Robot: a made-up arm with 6 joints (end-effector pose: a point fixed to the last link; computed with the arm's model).
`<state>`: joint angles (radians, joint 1 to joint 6).
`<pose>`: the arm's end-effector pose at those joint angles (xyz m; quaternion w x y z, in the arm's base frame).
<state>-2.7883 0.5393 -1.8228 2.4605 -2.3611 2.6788</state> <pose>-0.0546 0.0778 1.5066 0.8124 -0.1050 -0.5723 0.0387</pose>
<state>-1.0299 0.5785 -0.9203 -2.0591 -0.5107 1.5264</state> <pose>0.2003 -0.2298 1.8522 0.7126 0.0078 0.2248 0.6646</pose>
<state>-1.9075 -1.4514 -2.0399 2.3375 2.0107 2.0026</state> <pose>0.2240 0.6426 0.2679 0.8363 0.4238 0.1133 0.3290</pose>
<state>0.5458 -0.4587 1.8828 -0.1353 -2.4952 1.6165</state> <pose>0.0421 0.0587 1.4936 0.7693 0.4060 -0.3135 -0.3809</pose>
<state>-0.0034 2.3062 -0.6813 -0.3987 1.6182 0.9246</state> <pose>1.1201 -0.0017 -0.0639 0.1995 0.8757 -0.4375 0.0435</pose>
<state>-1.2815 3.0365 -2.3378 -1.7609 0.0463 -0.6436</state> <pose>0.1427 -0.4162 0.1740 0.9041 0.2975 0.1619 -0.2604</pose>
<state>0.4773 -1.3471 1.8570 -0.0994 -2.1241 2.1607</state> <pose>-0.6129 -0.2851 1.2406 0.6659 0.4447 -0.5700 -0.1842</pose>
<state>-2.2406 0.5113 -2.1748 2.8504 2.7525 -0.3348</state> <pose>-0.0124 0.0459 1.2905 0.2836 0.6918 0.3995 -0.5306</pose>
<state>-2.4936 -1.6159 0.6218 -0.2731 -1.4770 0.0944</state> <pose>1.0749 0.8081 0.7644 0.3517 -0.2243 0.9088 -0.0049</pose>
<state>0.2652 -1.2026 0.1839 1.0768 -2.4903 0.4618</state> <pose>-1.1386 -0.3572 1.1113 0.2995 0.8738 0.2597 0.2817</pose>
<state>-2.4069 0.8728 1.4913 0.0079 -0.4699 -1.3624</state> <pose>-0.8226 -0.7142 0.7698 0.5557 0.7016 -0.4083 -0.1797</pose>
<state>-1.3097 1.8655 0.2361 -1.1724 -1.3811 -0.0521</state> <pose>0.4074 -1.1798 0.0968 0.4178 0.5581 0.2682 0.6648</pose>
